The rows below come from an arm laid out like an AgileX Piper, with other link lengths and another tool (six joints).
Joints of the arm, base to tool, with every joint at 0 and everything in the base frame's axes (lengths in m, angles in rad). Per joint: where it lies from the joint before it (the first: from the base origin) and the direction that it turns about. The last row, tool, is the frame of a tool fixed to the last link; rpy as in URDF.
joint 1: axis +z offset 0 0 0.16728
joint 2: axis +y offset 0 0 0
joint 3: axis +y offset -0.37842 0 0.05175
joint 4: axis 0.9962 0 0.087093 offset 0.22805 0 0.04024
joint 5: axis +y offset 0 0 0
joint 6: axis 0.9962 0 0.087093 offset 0.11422 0 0.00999
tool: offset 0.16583 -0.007 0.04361 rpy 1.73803 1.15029 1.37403
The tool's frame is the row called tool.
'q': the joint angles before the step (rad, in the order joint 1, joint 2, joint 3, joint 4, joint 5, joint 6). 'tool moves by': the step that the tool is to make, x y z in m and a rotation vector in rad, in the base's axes. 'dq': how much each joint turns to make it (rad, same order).
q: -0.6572 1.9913 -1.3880 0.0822 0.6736 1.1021
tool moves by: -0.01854 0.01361 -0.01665 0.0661 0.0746 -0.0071
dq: -0.0040 0.0165 0.0000 0.0001 0.0827 0.0095
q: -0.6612 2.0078 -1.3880 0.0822 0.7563 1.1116
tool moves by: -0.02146 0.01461 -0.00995 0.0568 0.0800 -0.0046
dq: -0.0003 0.0063 0.0020 -0.0138 0.0890 0.0176
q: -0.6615 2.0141 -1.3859 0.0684 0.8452 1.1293
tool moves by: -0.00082 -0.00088 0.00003 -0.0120 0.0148 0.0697
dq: 0.0000 0.0000 0.0000 -0.0080 0.0075 -0.0664
